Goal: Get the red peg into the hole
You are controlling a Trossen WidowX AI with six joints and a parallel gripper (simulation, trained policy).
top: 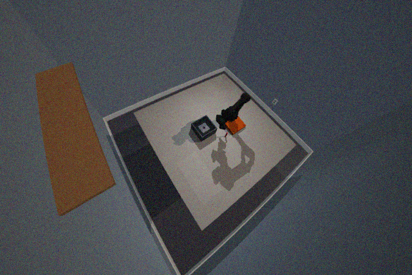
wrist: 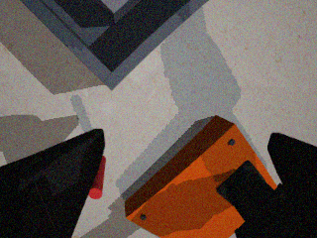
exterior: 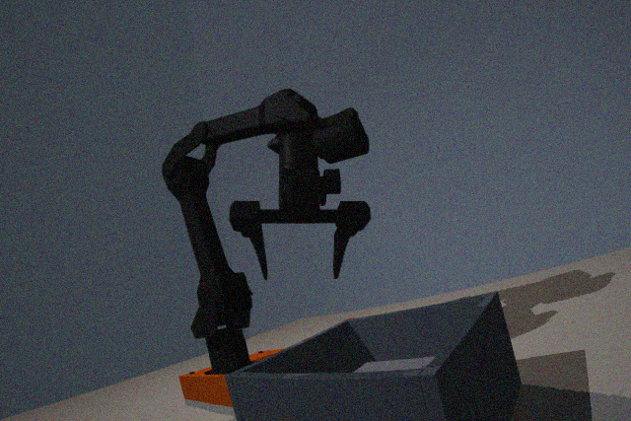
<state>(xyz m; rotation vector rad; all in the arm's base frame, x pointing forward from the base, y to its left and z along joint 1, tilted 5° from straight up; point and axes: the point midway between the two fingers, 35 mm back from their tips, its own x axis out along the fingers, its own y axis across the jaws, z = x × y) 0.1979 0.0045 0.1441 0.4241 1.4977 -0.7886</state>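
Right now my gripper tip is 120 mm above the red peg, 110 mm to the right of it and 10 mm past it. Round my gripper tip: dark box 140 mm below, 130 mm ahead, 80 mm to the right; then pale plate 130 mm ahead, 120 mm below, 80 mm to the right.
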